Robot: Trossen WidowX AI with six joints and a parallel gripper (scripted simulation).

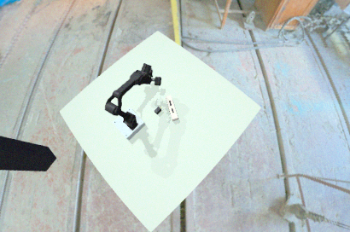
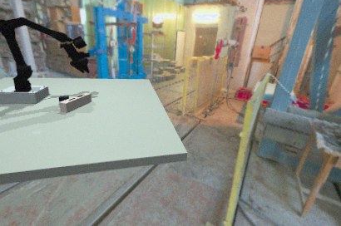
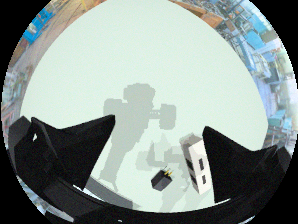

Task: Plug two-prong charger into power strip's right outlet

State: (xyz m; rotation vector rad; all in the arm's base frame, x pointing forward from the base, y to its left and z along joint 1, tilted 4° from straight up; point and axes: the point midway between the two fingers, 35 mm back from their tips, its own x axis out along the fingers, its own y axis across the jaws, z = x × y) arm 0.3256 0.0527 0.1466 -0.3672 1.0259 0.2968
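My gripper tip is now 150 mm above the dark charger, 130 mm to the left of it and 110 mm past it.
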